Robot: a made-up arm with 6 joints. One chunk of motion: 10 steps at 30 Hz.
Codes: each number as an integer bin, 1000 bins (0 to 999) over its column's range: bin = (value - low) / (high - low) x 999, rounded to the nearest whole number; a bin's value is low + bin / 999 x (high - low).
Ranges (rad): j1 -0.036..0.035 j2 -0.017..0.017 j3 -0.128..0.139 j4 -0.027..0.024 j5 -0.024..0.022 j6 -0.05..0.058
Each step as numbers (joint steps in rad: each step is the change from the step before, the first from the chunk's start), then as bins.
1 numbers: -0.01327 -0.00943 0.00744 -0.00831 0.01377 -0.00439
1 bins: 320 222 507 366 820 422
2 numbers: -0.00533 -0.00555 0.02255 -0.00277 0.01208 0.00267
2 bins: 432 336 563 475 784 487
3 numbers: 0.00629 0.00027 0.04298 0.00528 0.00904 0.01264
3 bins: 595 507 640 632 718 579
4 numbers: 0.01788 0.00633 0.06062 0.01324 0.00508 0.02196
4 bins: 758 685 706 788 632 666
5 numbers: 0.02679 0.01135 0.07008 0.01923 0.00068 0.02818
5 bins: 883 833 741 906 536 723
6 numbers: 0.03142 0.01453 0.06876 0.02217 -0.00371 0.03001
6 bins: 949 926 736 963 441 740
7 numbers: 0.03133 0.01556 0.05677 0.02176 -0.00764 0.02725
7 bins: 947 957 691 955 355 715
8 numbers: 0.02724 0.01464 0.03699 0.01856 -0.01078 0.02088
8 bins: 890 930 617 892 287 656
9 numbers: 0.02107 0.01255 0.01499 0.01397 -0.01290 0.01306
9 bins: 803 868 535 803 241 583
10 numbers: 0.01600 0.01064 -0.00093 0.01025 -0.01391 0.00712
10 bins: 732 812 475 730 219 528
